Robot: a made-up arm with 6 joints.
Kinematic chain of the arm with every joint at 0, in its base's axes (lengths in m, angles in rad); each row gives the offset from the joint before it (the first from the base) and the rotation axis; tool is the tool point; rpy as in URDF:
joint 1: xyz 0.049 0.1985 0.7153 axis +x
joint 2: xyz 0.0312 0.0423 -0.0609 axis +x
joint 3: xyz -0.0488 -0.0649 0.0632 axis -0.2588 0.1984 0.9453
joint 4: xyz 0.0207 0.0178 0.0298 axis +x
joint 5: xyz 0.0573 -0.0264 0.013 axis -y
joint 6: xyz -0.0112 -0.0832 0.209 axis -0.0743 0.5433 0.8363
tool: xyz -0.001 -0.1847 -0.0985 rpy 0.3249 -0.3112 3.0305
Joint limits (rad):
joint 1: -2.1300..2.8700
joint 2: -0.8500..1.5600
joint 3: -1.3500..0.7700
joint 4: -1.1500..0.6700
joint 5: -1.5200..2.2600
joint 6: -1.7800..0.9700
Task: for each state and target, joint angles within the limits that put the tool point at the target. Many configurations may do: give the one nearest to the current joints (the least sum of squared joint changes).
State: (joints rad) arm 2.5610 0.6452 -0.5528 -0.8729 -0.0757 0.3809
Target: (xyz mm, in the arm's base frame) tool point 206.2 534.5 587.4
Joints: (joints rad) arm 2.6258 0.9813 0.0141 -0.6552 -0.4847 0.6182
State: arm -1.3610 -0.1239 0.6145 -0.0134 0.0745 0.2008
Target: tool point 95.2 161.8 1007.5
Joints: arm -1.1827 -0.1630 0.2167 0.4034 0.4093 -0.2170
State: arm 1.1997 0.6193 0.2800 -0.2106 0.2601 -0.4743
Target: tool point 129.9 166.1 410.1
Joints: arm 1.3489 0.5776 0.4726 -0.0670 0.3251 -0.6745
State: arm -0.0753 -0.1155 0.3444 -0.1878 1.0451 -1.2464
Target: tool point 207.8 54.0 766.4
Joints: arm -0.0162 -0.1177 0.7700 -0.2919 1.7169 -1.3470
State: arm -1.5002 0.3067 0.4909 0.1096 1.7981 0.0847
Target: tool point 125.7 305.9 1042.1
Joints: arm -2.1300 0.8180 0.4616 -0.2835 1.2536 0.2760
